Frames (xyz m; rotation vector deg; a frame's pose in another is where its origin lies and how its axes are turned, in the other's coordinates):
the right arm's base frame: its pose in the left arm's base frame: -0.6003 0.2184 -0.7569 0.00 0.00 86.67
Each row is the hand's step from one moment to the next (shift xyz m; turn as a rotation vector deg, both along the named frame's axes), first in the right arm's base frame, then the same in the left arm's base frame.
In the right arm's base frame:
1: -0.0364 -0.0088 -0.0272 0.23 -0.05 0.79
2: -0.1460 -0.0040 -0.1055 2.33 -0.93 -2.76
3: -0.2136 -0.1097 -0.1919 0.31 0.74 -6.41
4: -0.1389 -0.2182 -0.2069 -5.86 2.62 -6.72
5: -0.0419 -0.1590 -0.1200 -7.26 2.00 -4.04
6: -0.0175 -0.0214 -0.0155 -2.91 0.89 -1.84
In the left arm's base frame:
1: 0.0067 -0.0368 -0.0272 0.06 0.23 0.79
2: -0.0045 -0.1460 -0.1055 1.06 2.27 -2.76
3: 0.0971 -0.2196 -0.1919 -0.72 0.35 -6.41
4: 0.2098 -0.1513 -0.2069 -2.96 -5.70 -6.72
5: 0.1563 -0.0511 -0.1200 -2.42 -7.13 -4.04
6: 0.0203 -0.0187 -0.0155 -1.06 -2.85 -1.84

